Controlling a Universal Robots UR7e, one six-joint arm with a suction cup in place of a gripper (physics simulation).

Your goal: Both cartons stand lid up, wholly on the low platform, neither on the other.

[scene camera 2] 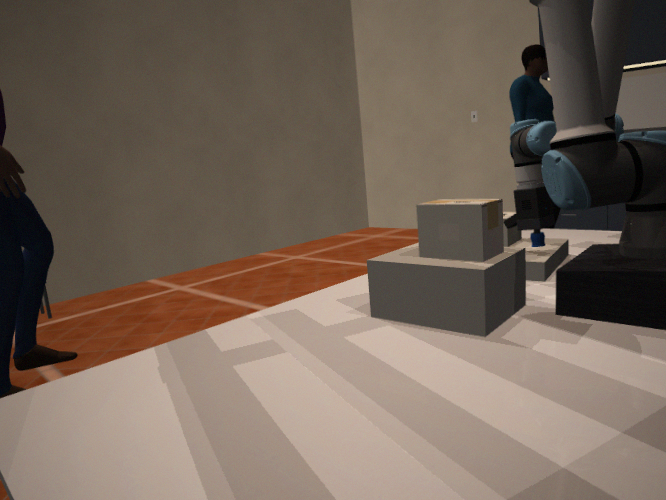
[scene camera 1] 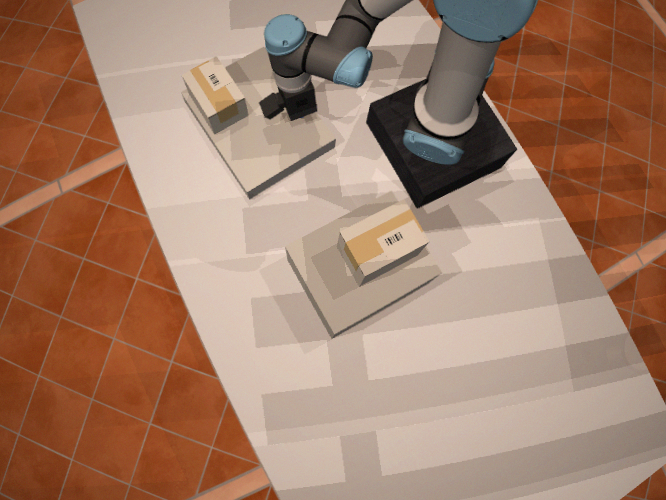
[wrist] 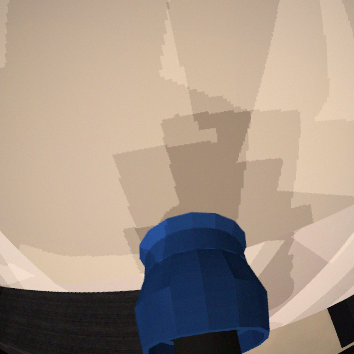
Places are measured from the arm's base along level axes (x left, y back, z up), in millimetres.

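Where they show: end effector, tool point: (scene camera 2: 538, 245) (wrist: 193, 254); arm's base, origin of the base link: (scene camera 2: 661, 250).
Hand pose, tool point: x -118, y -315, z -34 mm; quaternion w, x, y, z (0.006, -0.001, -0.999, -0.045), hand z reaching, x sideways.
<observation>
Things, the pixels of their centre, and the offset from my tool point. Level surfaces: height alone.
- low platform, body centre: (scene camera 1: 256, 118) (scene camera 2: 513, 256) dx -43, dy -96, dz -45 mm
- taller platform, body centre: (scene camera 2: 447, 282) (scene camera 1: 361, 266) dx +387, dy -7, dz -9 mm
- pale table, its level: dz -69 mm
One carton (scene camera 1: 212, 88) (scene camera 2: 511, 236) stands on the low platform (scene camera 1: 258, 172) (scene camera 2: 535, 269) (wrist: 75, 125), close along its left edge in scene camera 1. Its taped top with a barcode faces up. The other carton (scene camera 1: 387, 242) (scene camera 2: 451, 231) stands on the taller platform (scene camera 1: 333, 317) (scene camera 2: 430, 293), also taped face up. My gripper (scene camera 1: 300, 104) (scene camera 2: 537, 240) (wrist: 192, 222), a blue suction cup, points down over the low platform, beside the first carton. It carries no carton. The cup is very close to the platform's top; I cannot tell whether it touches. The cup is hidden in scene camera 1.
The arm's black base block (scene camera 1: 424, 182) (scene camera 2: 607, 290) stands right of both platforms in scene camera 1. Both platforms stand on the pale table (scene camera 1: 301, 468) (scene camera 2: 322, 430), with a gap between them. A person in teal (scene camera 2: 529, 99) stands in the background.
</observation>
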